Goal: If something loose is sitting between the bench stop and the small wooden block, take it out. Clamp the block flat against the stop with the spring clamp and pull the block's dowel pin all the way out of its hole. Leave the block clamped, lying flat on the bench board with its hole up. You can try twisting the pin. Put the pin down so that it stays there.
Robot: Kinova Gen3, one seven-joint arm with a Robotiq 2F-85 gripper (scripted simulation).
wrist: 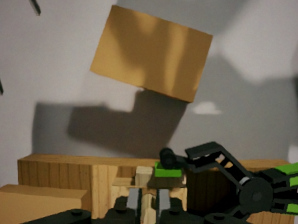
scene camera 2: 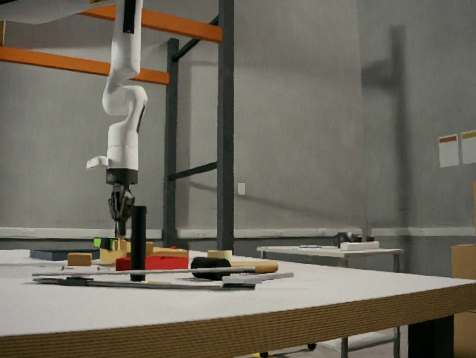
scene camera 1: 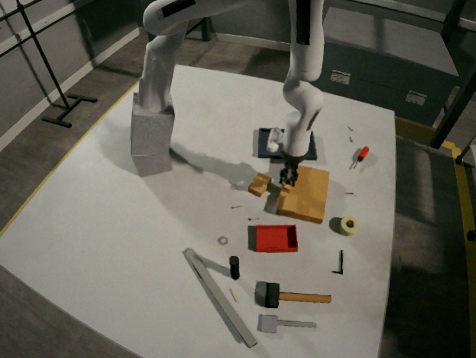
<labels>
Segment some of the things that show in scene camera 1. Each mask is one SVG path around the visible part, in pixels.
A wooden bench board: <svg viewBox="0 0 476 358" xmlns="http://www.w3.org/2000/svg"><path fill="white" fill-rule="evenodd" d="M298 165L296 170L299 174L298 179L295 182L295 186L290 187L289 193L284 192L285 180L283 181L276 215L321 225L324 219L330 172ZM285 194L298 196L294 215L281 213Z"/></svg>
A mallet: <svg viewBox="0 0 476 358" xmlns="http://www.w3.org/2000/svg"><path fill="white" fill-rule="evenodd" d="M266 284L266 308L278 308L279 300L331 303L331 295L279 292L280 285L278 283Z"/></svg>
A red tray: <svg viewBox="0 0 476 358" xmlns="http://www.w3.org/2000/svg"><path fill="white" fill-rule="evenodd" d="M256 226L257 253L297 252L296 225Z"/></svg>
A long metal bar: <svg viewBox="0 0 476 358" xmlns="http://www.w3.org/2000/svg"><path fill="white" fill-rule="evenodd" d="M186 251L196 272L203 279L248 347L252 348L256 343L258 344L258 341L222 293L193 248Z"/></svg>
</labels>
